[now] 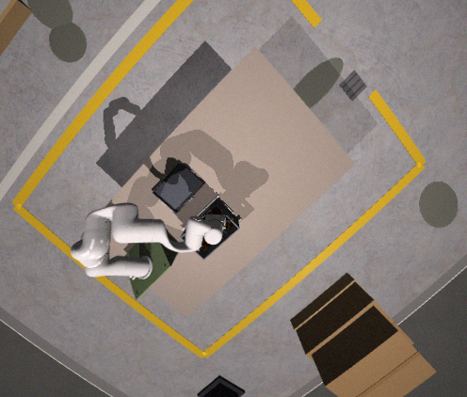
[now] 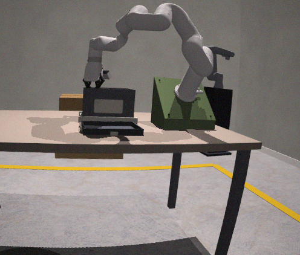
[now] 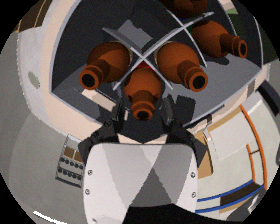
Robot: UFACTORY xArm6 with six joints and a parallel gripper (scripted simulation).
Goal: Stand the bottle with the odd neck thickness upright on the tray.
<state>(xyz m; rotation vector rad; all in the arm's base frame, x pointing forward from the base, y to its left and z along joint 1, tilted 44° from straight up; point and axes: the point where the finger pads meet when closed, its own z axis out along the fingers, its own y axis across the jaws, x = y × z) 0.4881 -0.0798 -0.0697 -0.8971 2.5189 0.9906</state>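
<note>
Right now my hand is 90 mm past the dark crate, 30 mm to the left of it and 70 mm above it. The rest, counted from my hand: glass bottle (180 mm behind, 70 mm to the right, 70 mm below); flat dark tray (50 mm behind, 260 mm to the left, 150 mm below).
</note>
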